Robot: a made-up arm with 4 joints. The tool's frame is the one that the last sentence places.
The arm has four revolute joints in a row. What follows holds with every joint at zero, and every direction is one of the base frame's.
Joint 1 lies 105.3 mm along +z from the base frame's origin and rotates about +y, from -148.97 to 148.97 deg.
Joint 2 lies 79.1 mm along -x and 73.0 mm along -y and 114.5 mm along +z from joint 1 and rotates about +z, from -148.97 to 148.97 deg.
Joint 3 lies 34.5 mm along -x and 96.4 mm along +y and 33.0 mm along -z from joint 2 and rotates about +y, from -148.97 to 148.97 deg.
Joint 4 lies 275.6 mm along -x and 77.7 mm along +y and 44.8 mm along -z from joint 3 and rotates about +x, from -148.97 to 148.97 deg.
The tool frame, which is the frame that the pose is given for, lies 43.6 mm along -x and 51.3 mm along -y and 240.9 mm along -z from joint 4; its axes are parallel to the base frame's.
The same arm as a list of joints. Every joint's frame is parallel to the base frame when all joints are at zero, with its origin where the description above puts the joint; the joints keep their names.
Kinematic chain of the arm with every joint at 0, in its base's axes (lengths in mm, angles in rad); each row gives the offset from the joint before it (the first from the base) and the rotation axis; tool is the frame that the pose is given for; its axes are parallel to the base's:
joint 1: xyz 0.0 0.0 105.3 axis +y
joint 2: xyz -79.1 -73.0 114.5 axis +z
joint 3: xyz -34.5 96.4 -33.0 axis +y
joint 4: xyz -275.6 77.7 -44.8 axis +x
tool: xyz -43.6 -51.3 -240.9
Joint limits (rad, base to tool): -2.6000..2.6000 -2.6000..2.6000 -2.6000..2.6000 -2.6000..2.6000

